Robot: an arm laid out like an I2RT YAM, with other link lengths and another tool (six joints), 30 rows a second.
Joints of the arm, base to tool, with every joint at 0 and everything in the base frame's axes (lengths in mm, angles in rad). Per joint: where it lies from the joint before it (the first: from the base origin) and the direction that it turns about. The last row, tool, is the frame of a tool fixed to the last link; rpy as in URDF.
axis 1: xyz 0 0 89.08 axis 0 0 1
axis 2: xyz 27 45.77 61.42 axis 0 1 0
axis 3: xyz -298.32 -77.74 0 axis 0 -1 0
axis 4: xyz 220.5 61.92 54 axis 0 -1 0
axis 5: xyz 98.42 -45.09 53.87 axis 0 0 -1
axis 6: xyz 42.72 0 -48.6 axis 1 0 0
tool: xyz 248 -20 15 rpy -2.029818 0.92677 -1.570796
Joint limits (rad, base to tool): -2.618..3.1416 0..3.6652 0..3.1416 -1.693..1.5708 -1.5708..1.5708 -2.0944..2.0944
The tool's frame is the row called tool.
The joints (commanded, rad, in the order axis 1, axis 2, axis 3, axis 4, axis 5, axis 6), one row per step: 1.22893 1.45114 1.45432 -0.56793 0.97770 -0.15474; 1.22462 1.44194 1.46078 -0.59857 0.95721 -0.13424; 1.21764 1.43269 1.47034 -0.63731 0.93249 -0.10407; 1.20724 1.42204 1.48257 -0.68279 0.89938 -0.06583; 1.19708 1.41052 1.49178 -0.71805 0.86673 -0.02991; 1.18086 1.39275 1.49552 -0.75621 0.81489 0.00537; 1.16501 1.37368 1.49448 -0.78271 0.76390 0.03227; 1.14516 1.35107 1.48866 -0.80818 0.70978 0.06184; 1.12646 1.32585 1.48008 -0.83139 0.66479 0.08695; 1.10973 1.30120 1.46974 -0.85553 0.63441 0.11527; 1.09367 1.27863 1.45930 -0.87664 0.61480 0.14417; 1.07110 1.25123 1.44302 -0.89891 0.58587 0.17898; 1.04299 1.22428 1.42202 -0.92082 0.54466 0.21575
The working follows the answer.
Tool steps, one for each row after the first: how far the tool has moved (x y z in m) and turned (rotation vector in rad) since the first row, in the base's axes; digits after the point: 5 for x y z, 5 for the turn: -0.00184 -0.00213 -0.00313 0.00883 0.01901 0.00662; -0.00363 -0.00545 -0.00744 0.02287 0.04415 0.01037; -0.00572 -0.00951 -0.01291 0.04356 0.07701 0.01381; -0.00793 -0.01289 -0.01714 0.06956 0.10725 0.01695; -0.01150 -0.01633 -0.02480 0.09690 0.15018 0.02799; -0.01543 -0.01874 -0.03119 0.12415 0.18885 0.04112; -0.01966 -0.02296 -0.03854 0.15484 0.23062 0.05058; -0.02400 -0.02910 -0.04435 0.18193 0.26556 0.05530; -0.02766 -0.03809 -0.04979 0.20631 0.29402 0.04833; -0.03007 -0.04840 -0.05416 0.23005 0.31554 0.03325; -0.03324 -0.06046 -0.06107 0.26011 0.34476 0.01503; -0.03754 -0.07187 -0.07184 0.29150 0.38436 -0.00270
Tool pose at each row, in the base's axes (x y z in m, rotation vector in rad; rounded; the steps above come from the unrounded poses): 0.39550 0.31812 0.38907 -1.63680 1.68465 -0.42683; 0.39365 0.31598 0.38594 -1.64442 1.69233 -0.40123; 0.39187 0.31267 0.38163 -1.64867 1.70660 -0.36753; 0.38977 0.30861 0.37615 -1.65095 1.72605 -0.32181; 0.38756 0.30522 0.37192 -1.64735 1.74304 -0.27327; 0.38400 0.30179 0.36427 -1.65370 1.76114 -0.20936; 0.38007 0.29937 0.35787 -1.65908 1.77353 -0.14755; 0.37584 0.29515 0.35053 -1.65937 1.79014 -0.08163; 0.37150 0.28902 0.34472 -1.65531 1.80606 -0.02656; 0.36783 0.28002 0.33928 -1.64136 1.82814 0.01526; 0.36543 0.26971 0.33491 -1.61860 1.85268 0.04686; 0.36226 0.25765 0.32800 -1.59056 1.88358 0.08909; 0.35796 0.24625 0.31722 -1.56456 1.91972 0.14191

